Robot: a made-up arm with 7 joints. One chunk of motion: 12 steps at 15 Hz.
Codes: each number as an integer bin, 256 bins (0 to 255) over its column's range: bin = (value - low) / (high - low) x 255, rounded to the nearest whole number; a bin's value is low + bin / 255 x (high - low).
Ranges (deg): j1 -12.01..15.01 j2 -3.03..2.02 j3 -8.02..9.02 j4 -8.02..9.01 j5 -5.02..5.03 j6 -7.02..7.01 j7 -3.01..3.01
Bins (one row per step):
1: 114 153 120 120 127 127 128
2: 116 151 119 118 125 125 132
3: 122 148 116 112 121 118 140
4: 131 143 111 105 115 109 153
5: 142 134 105 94 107 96 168
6: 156 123 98 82 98 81 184
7: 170 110 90 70 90 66 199
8: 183 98 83 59 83 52 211
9: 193 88 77 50 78 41 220
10: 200 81 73 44 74 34 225
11: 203 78 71 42 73 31 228
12: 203 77 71 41 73 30 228
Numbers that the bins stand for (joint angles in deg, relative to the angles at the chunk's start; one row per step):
1: 0.07 0.00 0.00 -0.01 -0.01 -0.03 0.01
2: 0.28 -0.04 -0.07 -0.14 -0.09 -0.14 0.11
3: 0.92 -0.10 -0.27 -0.54 -0.25 -0.53 0.30
4: 1.87 -0.20 -0.60 -1.01 -0.49 -1.02 0.60
5: 3.04 -0.38 -1.00 -1.74 -0.80 -1.74 0.96
6: 4.52 -0.59 -1.47 -2.54 -1.16 -2.56 1.33
7: 6.00 -0.85 -2.01 -3.35 -1.47 -3.39 1.69
8: 7.38 -1.09 -2.47 -4.08 -1.75 -4.16 1.97
9: 8.44 -1.29 -2.87 -4.68 -1.95 -4.76 2.18
10: 9.18 -1.43 -3.14 -5.08 -2.10 -5.15 2.30
11: 9.50 -1.49 -3.28 -5.22 -2.14 -5.31 2.37
12: 9.50 -1.51 -3.28 -5.28 -2.14 -5.37 2.37

